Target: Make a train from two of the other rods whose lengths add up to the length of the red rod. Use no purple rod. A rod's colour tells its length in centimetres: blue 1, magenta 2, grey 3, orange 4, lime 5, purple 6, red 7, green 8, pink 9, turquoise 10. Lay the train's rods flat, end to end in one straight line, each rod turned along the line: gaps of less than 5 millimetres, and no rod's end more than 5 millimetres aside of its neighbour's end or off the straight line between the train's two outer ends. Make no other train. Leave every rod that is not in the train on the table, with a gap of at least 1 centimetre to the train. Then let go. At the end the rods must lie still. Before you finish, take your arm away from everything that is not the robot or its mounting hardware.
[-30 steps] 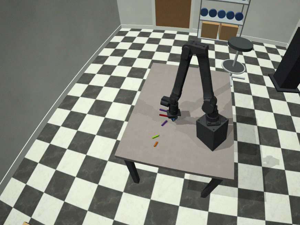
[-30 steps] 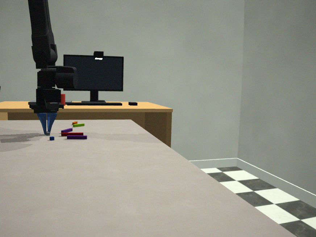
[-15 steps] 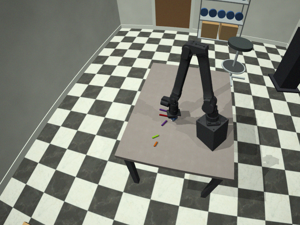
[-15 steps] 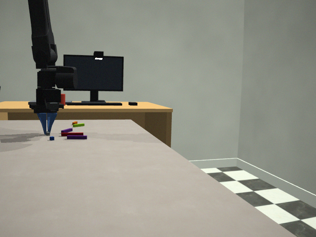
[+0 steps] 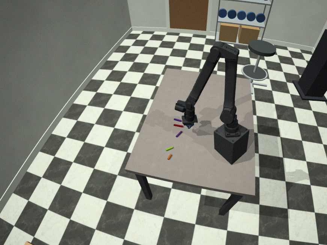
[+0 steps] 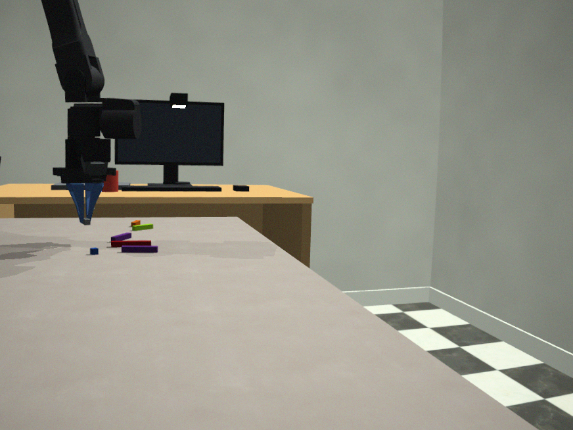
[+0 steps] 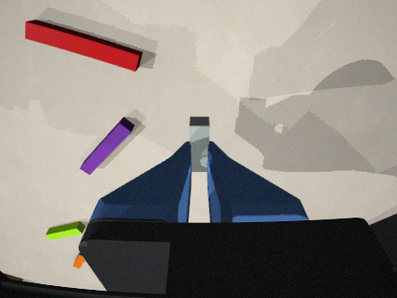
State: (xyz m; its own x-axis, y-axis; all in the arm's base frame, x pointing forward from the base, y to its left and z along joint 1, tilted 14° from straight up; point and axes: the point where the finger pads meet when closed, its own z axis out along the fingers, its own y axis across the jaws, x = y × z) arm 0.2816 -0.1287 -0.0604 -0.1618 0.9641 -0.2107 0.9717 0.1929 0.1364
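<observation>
The lime rod is 130 mm ahead of my hand, 160 mm to the left of it and 40 mm below it. Round my hand: red rod: 80 mm ahead, 40 mm to the right, 40 mm below; then grey rod: 10 mm to the right; then purple rod: 70 mm ahead, 30 mm to the left, 40 mm below.
</observation>
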